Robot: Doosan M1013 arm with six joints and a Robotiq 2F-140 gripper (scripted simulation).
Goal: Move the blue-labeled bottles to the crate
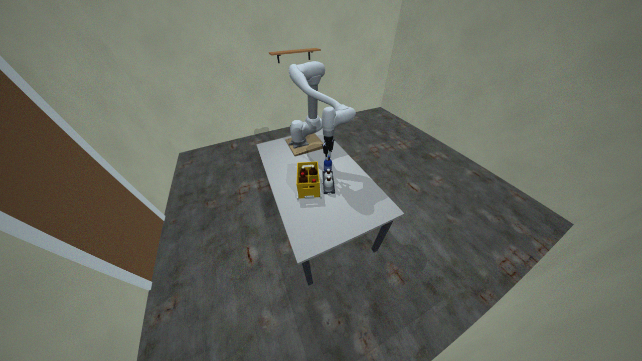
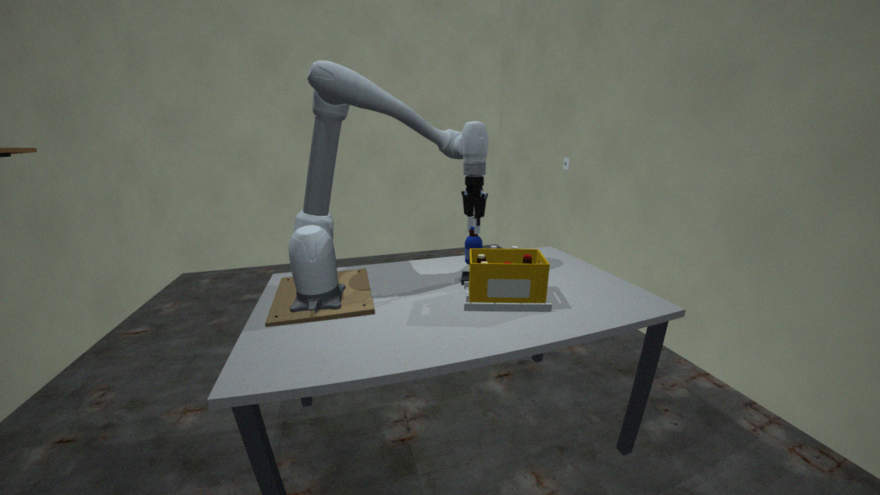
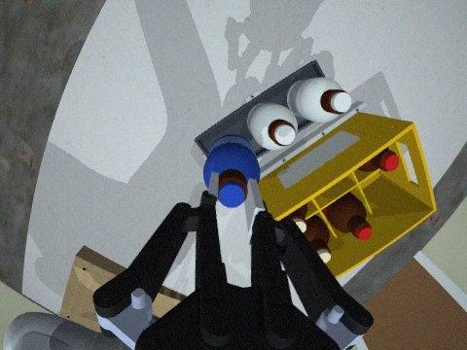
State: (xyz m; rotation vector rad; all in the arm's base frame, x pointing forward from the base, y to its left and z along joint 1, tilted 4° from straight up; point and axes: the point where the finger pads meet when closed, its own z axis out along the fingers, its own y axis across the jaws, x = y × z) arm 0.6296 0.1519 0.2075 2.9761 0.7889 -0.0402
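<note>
The blue-labeled bottle lies 90 mm below my hand. Also, from my hand: yellow crate (70 mm ahead, 210 mm to the right, 170 mm below).
</note>
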